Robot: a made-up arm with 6 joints.
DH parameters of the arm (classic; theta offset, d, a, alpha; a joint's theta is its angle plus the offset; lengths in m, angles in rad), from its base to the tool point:
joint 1: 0 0.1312 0 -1.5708
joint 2: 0.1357 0 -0.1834 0
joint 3: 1.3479 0 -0.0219 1.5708
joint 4: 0 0.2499 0 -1.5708
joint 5: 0 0 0.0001 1.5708
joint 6: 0 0.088 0 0
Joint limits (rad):
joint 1: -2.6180..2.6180
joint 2: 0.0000..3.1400
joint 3: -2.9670..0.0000
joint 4: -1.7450..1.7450
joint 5: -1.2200..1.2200
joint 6: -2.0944..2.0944
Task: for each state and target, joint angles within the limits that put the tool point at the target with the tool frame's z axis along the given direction. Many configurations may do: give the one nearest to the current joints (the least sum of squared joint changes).
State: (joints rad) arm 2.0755 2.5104 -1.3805 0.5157 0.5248 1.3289
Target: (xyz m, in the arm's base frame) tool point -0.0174 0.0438 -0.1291 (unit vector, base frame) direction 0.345 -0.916 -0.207
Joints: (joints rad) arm 1.9374 2.9862 -1.0396 0.0071 1.0738 1.3289
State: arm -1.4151 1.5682 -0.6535 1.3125 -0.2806 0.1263
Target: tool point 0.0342 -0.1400 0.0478 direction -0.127 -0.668 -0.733
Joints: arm -1.0622 1.0127 -0.0021 1.6303 -0.4523 0.1263
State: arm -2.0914 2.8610 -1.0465 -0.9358 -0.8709 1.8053
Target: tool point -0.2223 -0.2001 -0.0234 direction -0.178 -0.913 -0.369
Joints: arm -2.6160 2.3560 -0.9898 -0.9700 -1.0133 1.8053
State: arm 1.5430 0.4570 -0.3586 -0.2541 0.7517 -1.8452
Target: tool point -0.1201 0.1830 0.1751 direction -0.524 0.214 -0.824
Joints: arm 1.9940 1.0754 -0.6789 0.5336 0.8739 -1.8452
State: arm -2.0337 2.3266 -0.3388 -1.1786 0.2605 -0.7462
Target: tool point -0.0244 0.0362 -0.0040 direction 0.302 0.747 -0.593
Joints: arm -2.6160 1.8586 -0.0476 -0.7432 0.8193 -0.7462
